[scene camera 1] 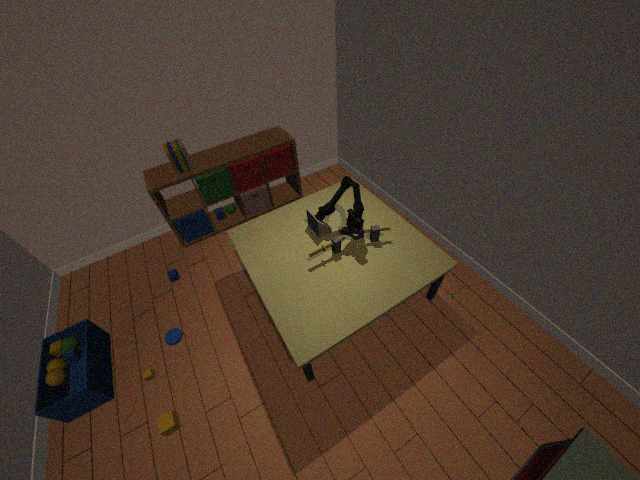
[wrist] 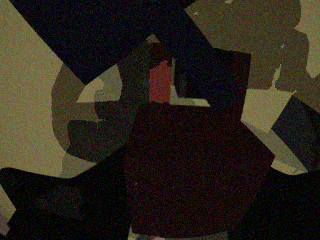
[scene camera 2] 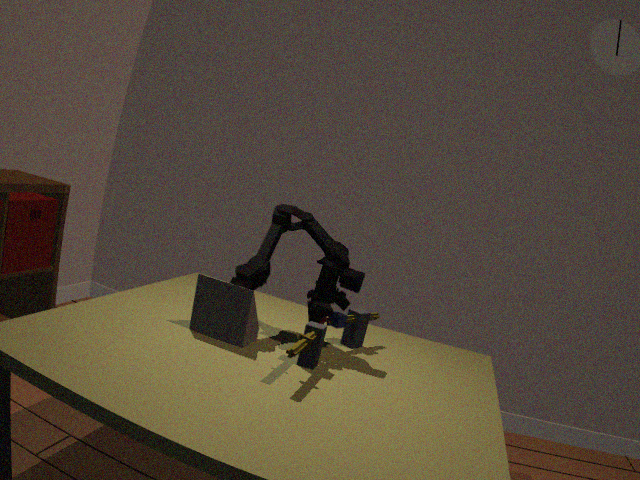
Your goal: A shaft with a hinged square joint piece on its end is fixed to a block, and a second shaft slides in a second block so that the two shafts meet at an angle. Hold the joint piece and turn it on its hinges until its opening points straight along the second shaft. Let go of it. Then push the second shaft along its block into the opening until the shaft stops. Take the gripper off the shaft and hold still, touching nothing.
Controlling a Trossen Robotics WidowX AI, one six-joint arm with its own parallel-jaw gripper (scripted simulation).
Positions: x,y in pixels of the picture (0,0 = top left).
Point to a block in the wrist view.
89,44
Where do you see a block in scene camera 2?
At 355,324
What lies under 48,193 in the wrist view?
My gripper.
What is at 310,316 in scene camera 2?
My gripper.
